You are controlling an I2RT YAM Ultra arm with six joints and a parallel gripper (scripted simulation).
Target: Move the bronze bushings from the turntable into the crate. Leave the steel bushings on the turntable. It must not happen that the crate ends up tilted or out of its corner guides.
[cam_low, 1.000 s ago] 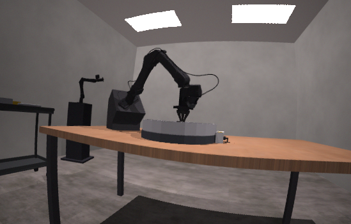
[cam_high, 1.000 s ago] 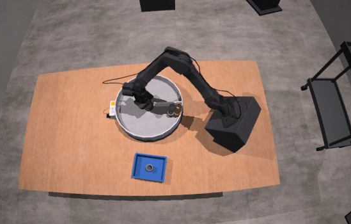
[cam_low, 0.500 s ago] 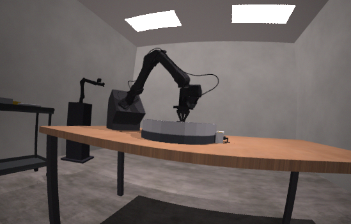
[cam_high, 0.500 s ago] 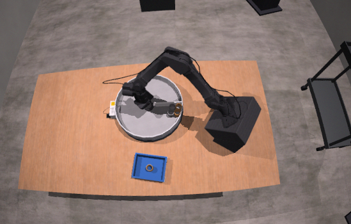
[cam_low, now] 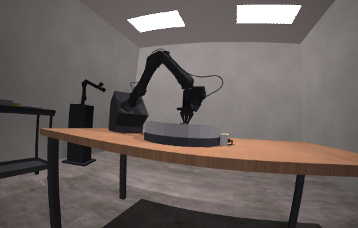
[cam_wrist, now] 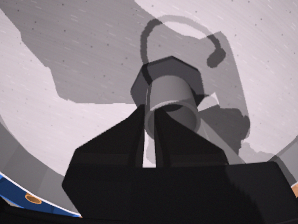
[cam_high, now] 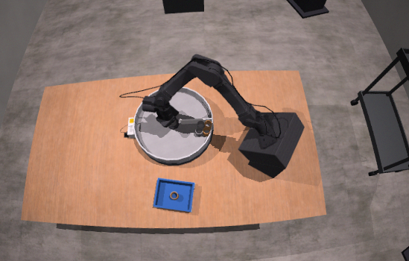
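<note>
The round grey turntable is 40 mm below my hand, 20 mm behind it and 10 mm to the right of it. From my hand the other things lie so: blue crate 350 mm to the left, 120 mm ahead, 70 mm below.
</note>
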